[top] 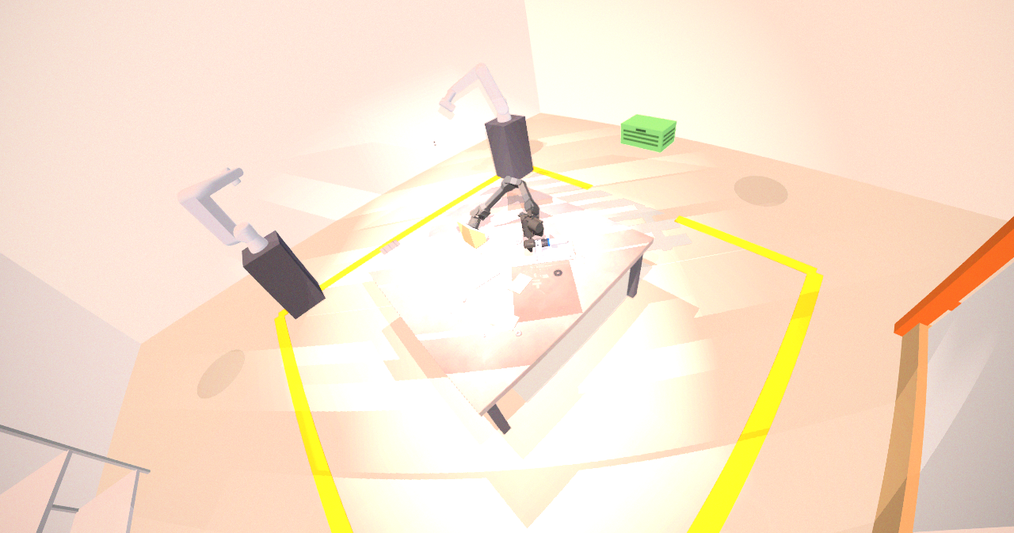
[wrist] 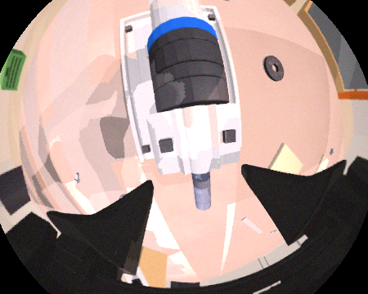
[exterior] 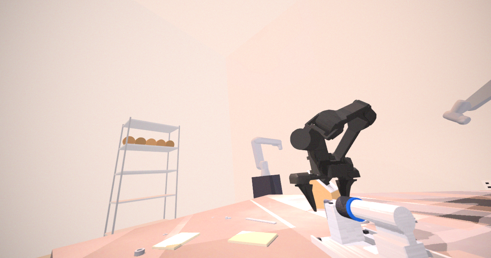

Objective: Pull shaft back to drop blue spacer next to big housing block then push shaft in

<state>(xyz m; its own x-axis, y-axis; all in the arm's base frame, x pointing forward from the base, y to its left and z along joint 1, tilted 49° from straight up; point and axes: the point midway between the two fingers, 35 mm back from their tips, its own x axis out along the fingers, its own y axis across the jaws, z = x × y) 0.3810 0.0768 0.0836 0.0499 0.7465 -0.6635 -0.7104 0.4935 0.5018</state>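
My gripper tip is 40 mm to the right of the grey-blue shaft, 40 mm short of it and 20 mm below it. From my gripper tip the other things lie so: black collar 50 mm to the left, 50 mm ahead, 20 mm above; then black sleeve 50 mm to the left, 50 mm ahead, 20 mm above; then blue spacer 70 mm to the left, 70 mm ahead, 20 mm above.
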